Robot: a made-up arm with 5 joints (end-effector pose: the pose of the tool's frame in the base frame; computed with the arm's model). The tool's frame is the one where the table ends.
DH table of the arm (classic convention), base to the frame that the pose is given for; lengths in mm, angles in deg. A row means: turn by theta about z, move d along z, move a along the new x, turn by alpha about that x. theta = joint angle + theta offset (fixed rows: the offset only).
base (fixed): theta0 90  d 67.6  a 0  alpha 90
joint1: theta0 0  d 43.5  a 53.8  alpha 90
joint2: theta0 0  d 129.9  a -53.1  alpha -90
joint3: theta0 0  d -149.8  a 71.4  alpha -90
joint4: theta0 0  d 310.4  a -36.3  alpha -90
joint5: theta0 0  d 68.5  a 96.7  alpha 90
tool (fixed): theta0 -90  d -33.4  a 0  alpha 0
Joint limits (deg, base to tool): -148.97..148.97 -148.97..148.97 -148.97..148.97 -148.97..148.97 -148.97..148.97
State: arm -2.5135 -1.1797 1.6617 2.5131 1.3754
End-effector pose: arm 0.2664 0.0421 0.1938 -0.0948 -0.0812 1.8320
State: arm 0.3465 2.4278 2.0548 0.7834 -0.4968
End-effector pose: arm -0.0174 0.5423 0.0283 0.3051 -2.3018 -0.8187
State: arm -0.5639 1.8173 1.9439 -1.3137 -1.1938
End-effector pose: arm -0.3761 0.1822 -0.2085 -2.0788 1.5433 0.5492
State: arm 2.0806 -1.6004 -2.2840 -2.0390 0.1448
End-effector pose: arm -0.0299 0.3441 0.2387 1.4086 -0.9426 -2.5362
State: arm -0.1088 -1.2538 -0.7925 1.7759 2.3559
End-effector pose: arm -0.1093 0.0964 0.0922 0.4501 2.0548 -1.2739
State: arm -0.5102 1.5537 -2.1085 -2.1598 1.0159
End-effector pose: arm 0.0995 -0.0179 -0.3287 1.1330 0.2986 1.1783
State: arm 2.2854 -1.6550 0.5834 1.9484 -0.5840
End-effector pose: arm 0.3090 -0.0368 -0.1065 0.4713 1.9229 -1.5393
